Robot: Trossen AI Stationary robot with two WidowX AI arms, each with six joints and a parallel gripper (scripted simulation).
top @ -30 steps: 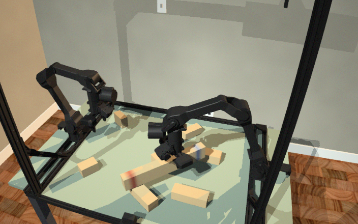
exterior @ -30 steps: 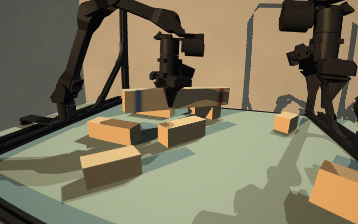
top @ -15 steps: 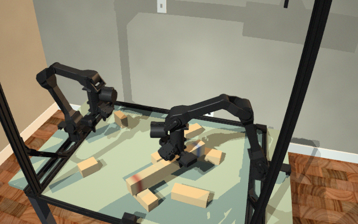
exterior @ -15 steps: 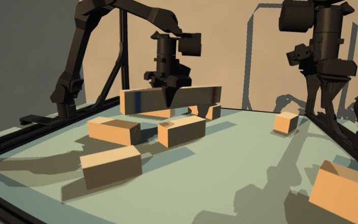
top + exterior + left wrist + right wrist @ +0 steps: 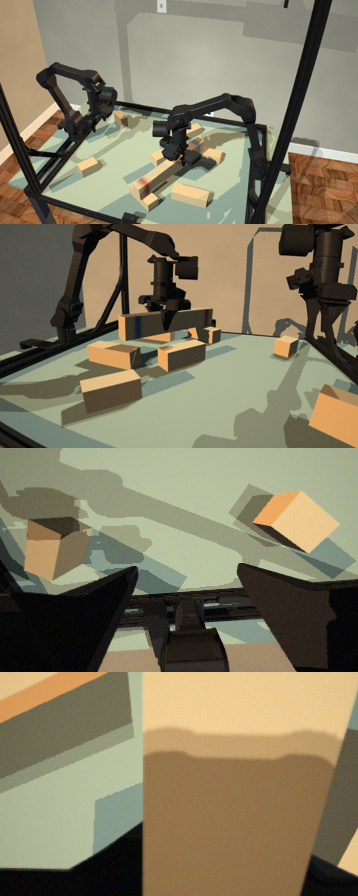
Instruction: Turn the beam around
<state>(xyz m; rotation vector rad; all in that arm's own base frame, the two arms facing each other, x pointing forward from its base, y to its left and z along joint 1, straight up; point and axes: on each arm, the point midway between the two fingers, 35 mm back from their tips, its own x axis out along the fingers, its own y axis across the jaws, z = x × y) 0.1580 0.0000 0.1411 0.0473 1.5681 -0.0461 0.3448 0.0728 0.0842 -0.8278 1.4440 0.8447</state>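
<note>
Now: right hand 4 cm past the beam, 2 cm to the right of it and 1 cm above it.
</note>
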